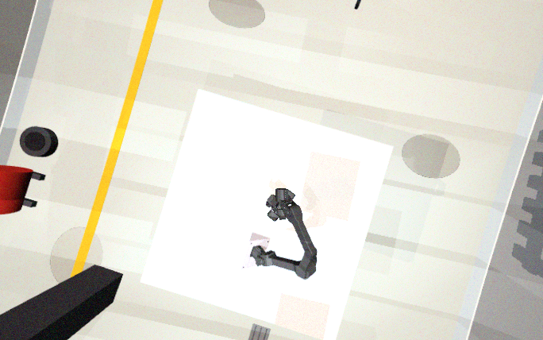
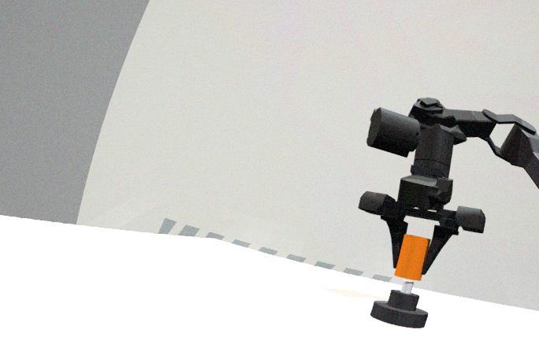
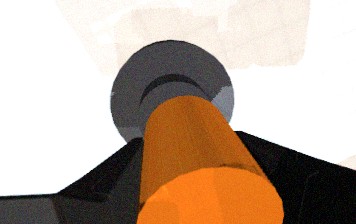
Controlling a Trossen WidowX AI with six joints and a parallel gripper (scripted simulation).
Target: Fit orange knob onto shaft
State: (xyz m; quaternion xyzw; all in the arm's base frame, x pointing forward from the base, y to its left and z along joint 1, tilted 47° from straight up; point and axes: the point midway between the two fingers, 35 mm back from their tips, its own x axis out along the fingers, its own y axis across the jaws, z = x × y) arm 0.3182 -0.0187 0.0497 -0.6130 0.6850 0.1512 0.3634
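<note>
The dark round pedestal lies 40 mm below my gripper tip. Also, from my gripper tip: orange knob: 30 mm above.
</note>
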